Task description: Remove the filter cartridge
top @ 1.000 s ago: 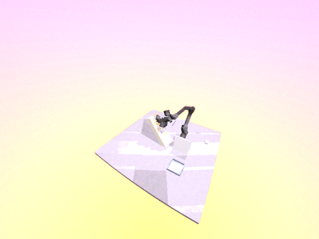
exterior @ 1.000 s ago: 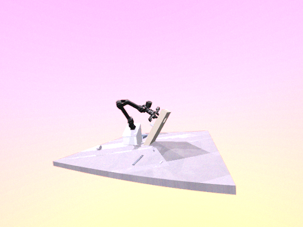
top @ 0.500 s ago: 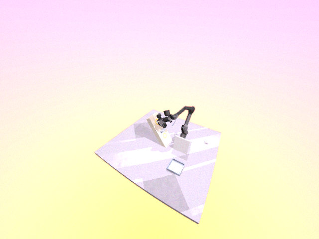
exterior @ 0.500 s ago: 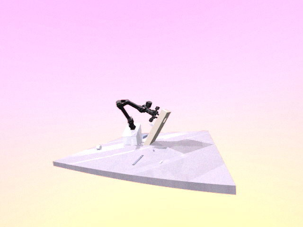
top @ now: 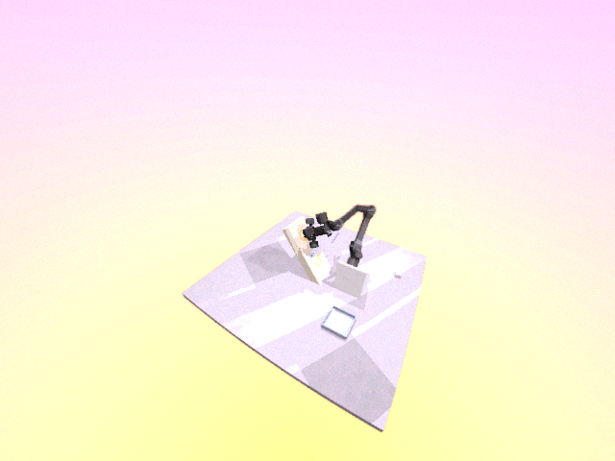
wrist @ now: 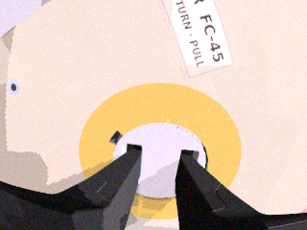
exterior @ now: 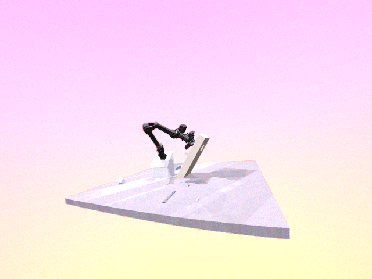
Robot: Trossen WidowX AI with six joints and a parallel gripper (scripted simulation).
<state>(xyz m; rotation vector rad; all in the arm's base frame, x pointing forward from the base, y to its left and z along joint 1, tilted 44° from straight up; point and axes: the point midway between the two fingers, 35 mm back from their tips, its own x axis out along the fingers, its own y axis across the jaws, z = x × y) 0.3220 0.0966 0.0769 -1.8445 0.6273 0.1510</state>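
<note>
My gripper tip is now 10 mm short of the round filter cartridge and 10 mm above it. From my gripper tip the other things lie so: tray 440 mm behind, 260 mm to the left, 260 mm below.
</note>
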